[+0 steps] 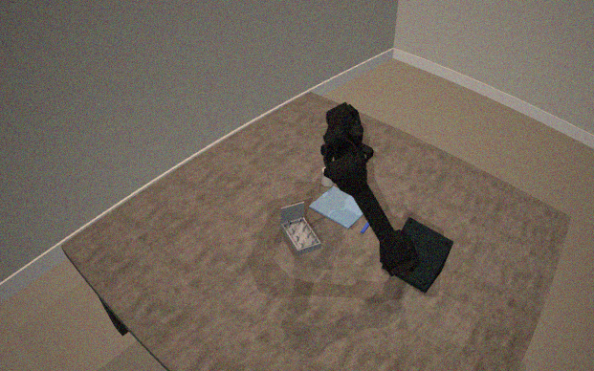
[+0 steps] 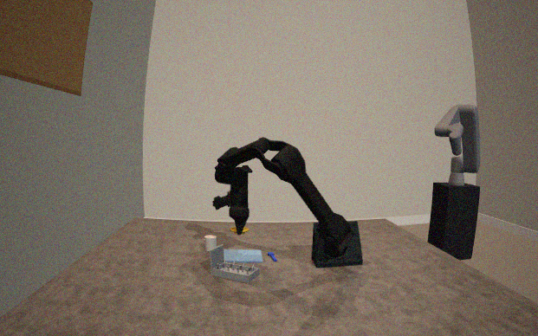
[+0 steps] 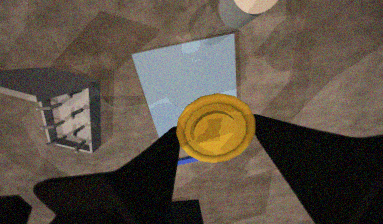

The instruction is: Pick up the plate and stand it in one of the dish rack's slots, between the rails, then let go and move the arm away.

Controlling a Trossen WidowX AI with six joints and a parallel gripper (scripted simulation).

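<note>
The grey dish rack is 21 cm to the left of my gripper tip, 6 cm below it and 1 cm behind it. Round my gripper tip: light blue mat (8 cm below, 2 cm to the left); white cup (11 cm ahead, 6 cm below, 4 cm to the right); yellow plate (1 cm above).
</note>
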